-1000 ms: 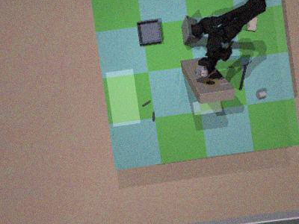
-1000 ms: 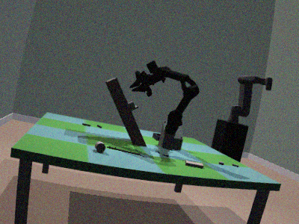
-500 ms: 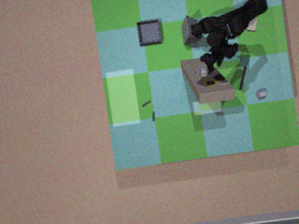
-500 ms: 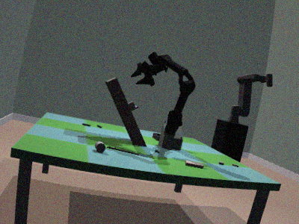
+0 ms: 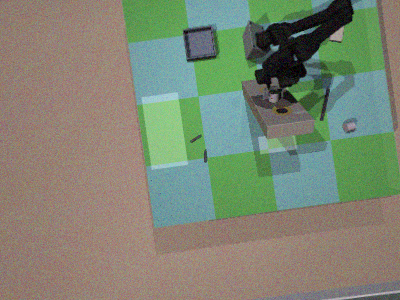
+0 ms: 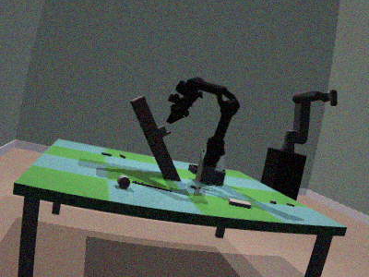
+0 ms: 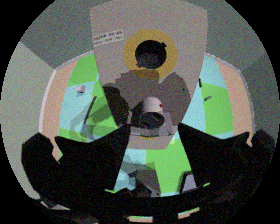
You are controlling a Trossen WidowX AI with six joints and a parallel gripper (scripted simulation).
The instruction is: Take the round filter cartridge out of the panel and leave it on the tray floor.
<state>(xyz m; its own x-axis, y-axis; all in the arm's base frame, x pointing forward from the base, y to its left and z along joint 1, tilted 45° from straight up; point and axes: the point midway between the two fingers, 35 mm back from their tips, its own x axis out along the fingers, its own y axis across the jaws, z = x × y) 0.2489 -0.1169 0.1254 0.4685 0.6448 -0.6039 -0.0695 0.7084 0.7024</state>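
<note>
Right now the round filter cartridge is 2 cm ahead of my gripper tip and 4 cm below it. Round my gripper tip: pale block: 30 cm behind, 42 cm to the left, 26 cm below.
</note>
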